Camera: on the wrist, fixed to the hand. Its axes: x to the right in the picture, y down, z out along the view.
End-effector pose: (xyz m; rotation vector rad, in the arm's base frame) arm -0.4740 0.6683 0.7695 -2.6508 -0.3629 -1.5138
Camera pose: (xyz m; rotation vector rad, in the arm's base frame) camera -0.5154 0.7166 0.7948 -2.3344 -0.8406 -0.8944
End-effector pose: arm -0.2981 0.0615 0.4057 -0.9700 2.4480 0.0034
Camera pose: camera -0.2864 0.0070 0.4454 -0.7644 1.9803 -0.5896
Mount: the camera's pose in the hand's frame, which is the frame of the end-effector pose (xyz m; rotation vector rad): 0.0097 -0.0552 -0.0393 0.6096 -0.2441 -0.1084
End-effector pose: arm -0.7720 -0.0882 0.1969 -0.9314 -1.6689 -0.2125
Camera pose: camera -0.7800 -0.1435 0.2364 -0.4159 -1.8533 0.3391
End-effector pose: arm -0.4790 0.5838 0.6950 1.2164 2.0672 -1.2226
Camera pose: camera -0.5290 0.6099 0.7337 1.1239 1.6473 -2.0370
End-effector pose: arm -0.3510 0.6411 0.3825 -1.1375 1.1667 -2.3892
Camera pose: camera -0.3805 0.6939 0.4146 -1.2354 0.2667 -2.3398
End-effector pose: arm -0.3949 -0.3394 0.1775 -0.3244 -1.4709 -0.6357
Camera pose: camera -0.3950 -0.4077 0.1736 0.1598 -1.8454 -0.2107
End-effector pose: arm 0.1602 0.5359 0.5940 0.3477 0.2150 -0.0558
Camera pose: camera 0.1568 0.4974 0.5375 0.9300 -0.0322 -0.2723
